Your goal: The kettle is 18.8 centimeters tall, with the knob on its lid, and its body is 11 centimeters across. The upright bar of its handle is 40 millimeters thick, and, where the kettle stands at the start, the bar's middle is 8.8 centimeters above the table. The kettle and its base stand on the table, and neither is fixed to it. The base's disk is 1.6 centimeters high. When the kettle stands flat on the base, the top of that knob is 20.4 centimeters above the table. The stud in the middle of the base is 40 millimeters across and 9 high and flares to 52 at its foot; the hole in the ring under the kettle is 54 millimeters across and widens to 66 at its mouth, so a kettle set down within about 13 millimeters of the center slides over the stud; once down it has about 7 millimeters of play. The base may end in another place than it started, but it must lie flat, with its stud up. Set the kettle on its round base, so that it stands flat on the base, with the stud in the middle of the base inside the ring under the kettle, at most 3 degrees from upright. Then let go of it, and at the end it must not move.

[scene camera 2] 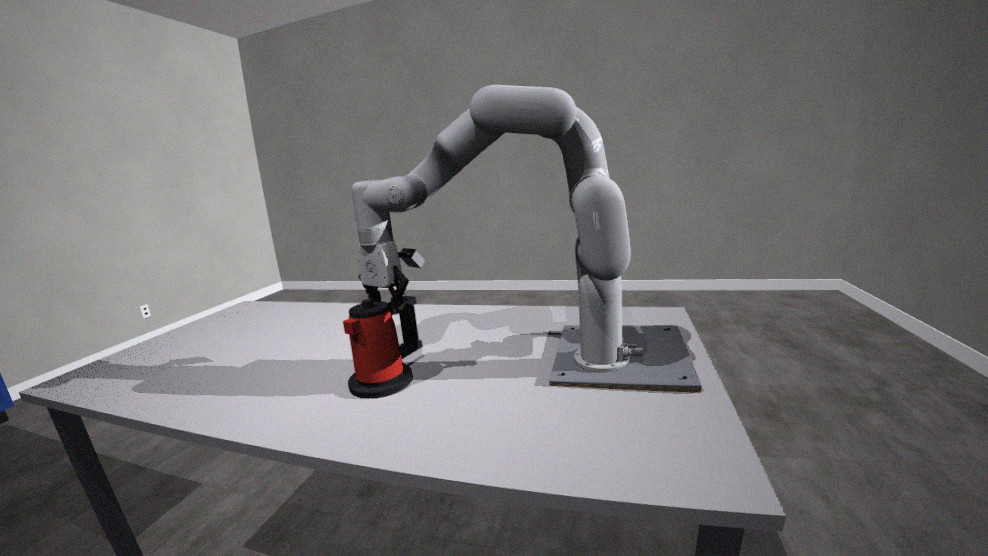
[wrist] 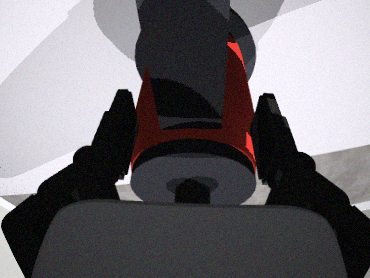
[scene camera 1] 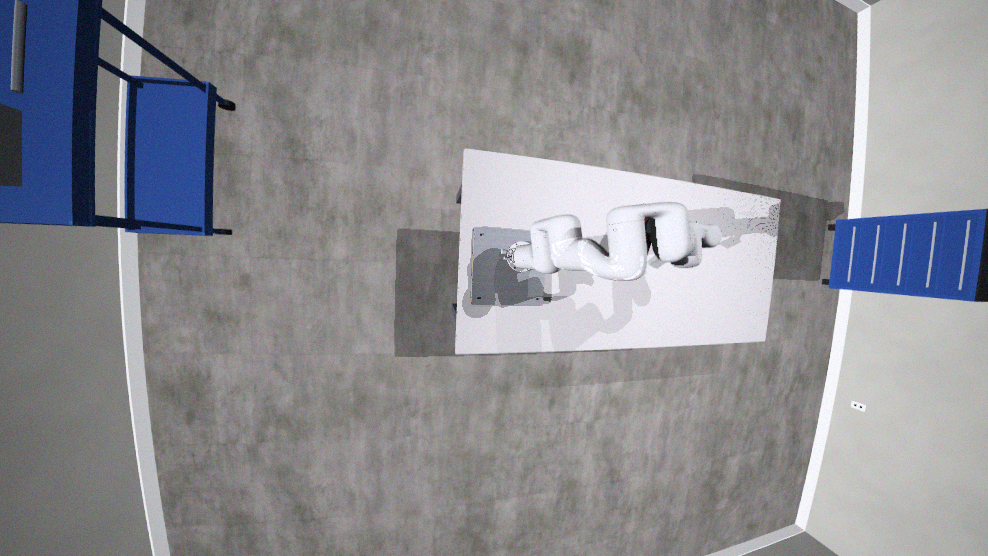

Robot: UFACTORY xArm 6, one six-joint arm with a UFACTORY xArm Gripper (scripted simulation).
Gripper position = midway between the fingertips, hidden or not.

Note:
In view: my gripper (scene camera 2: 387, 310) and a round black base (scene camera 2: 357, 390).
The round black base is seen too in the wrist view (wrist: 238, 29). My gripper also shows in the wrist view (wrist: 194, 109).

